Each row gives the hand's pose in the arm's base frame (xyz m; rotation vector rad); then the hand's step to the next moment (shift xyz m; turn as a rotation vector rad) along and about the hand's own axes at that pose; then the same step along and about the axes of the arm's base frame.
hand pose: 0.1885 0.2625 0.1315 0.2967 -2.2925 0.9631
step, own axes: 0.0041 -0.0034 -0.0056 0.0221 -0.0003 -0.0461
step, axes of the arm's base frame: 0.0008 0.0017 0.0075 0.0043 0.0330 0.0388
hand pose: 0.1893 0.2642 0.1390 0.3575 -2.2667 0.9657
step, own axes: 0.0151 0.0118 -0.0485 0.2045 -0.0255 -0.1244
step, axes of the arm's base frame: 0.0050 0.0432 0.0289 -0.0867 0.0722 0.2126
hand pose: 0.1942 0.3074 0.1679 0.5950 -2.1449 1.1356
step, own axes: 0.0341 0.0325 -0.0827 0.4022 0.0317 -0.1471
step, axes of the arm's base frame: -0.0182 0.0837 0.0414 -0.2542 0.1025 0.3306
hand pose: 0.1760 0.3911 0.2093 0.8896 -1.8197 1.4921
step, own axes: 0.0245 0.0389 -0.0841 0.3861 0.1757 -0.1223
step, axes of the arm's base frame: -0.0421 0.0852 0.0121 -0.3625 0.0997 0.2314
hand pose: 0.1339 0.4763 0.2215 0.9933 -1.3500 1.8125
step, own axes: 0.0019 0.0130 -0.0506 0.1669 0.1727 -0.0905
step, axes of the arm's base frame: -0.0214 0.0458 -0.0134 -0.2459 0.0554 0.0483
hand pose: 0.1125 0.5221 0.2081 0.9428 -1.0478 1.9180
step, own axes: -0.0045 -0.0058 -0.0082 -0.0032 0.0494 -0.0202
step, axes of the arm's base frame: 0.0050 0.0084 -0.0051 -0.0458 -0.0022 -0.0274
